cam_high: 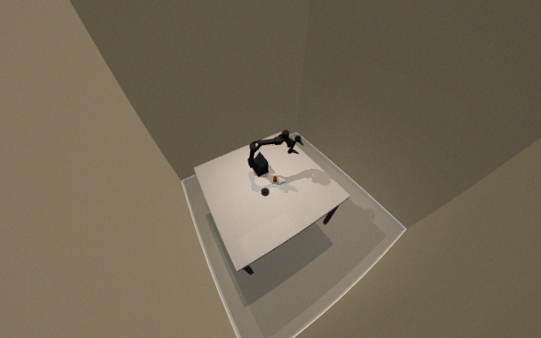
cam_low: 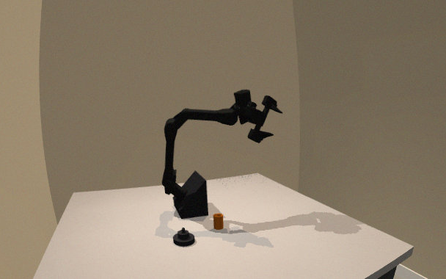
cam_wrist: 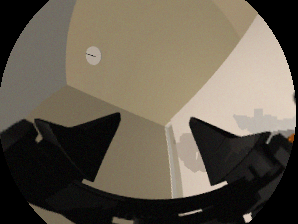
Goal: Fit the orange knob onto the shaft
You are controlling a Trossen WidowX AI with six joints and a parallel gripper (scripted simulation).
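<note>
Now: gripper tip 400 mm above the orange knob, 210 mm to the left of it and 110 mm past it. The rest, counted from my gripper tip: dark round pedestal 400 mm below, 380 mm to the right, 50 mm behind.
</note>
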